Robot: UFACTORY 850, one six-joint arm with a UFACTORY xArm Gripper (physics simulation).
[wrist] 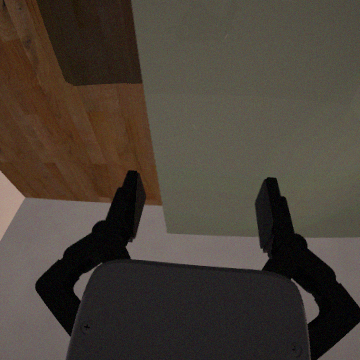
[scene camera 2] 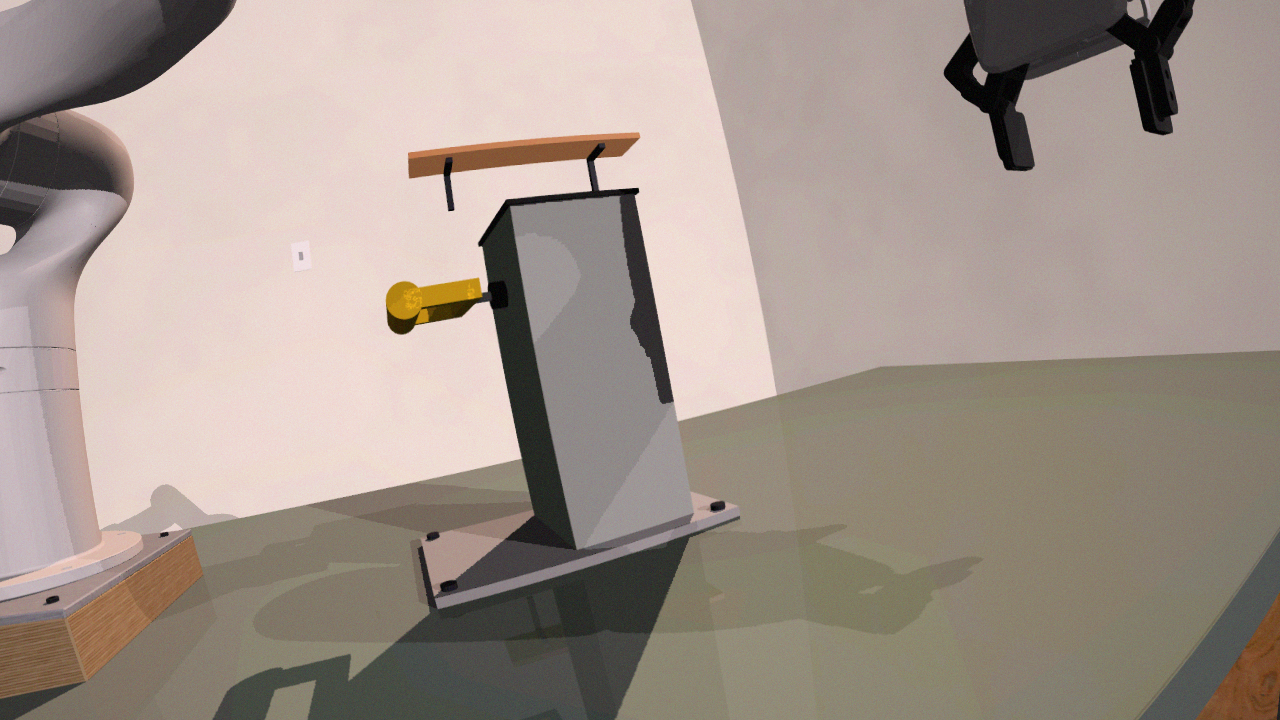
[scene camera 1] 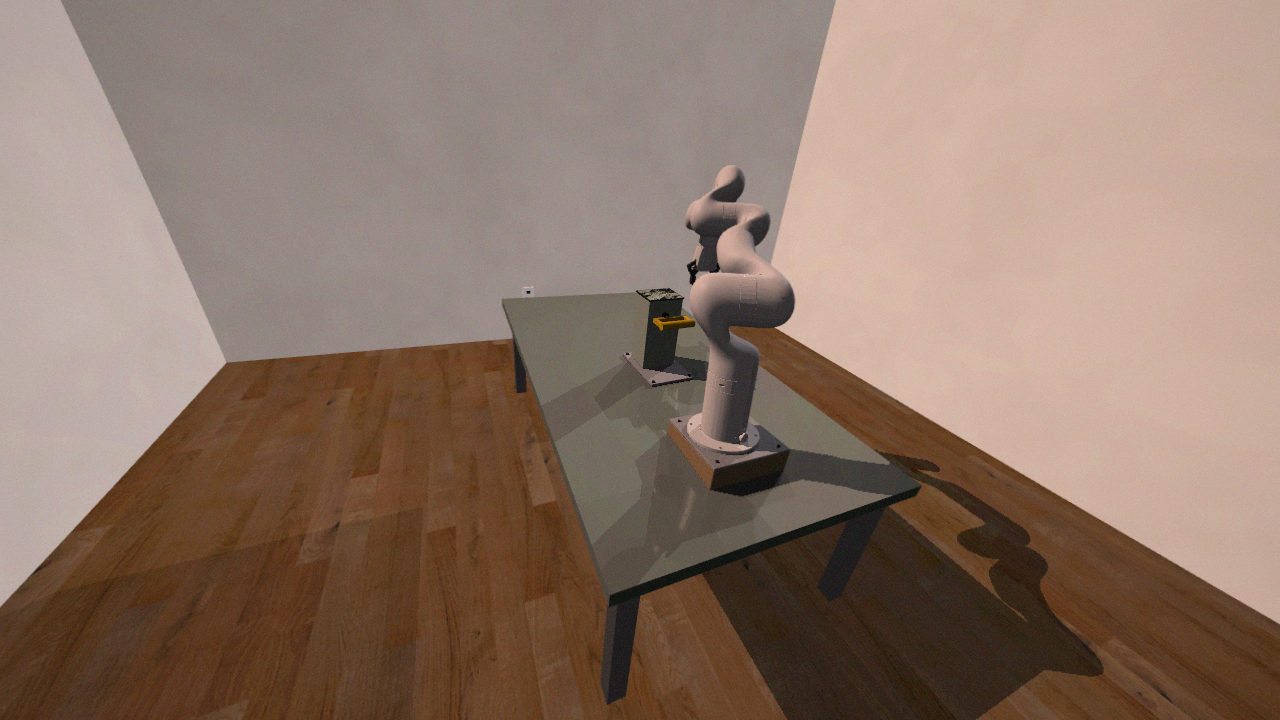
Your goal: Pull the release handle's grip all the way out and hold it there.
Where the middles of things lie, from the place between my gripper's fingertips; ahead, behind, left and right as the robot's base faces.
I see my gripper 35 cm to the right of the bolted base plate [scene camera 2: 464, 564], 23 cm past it and 21 cm above it.
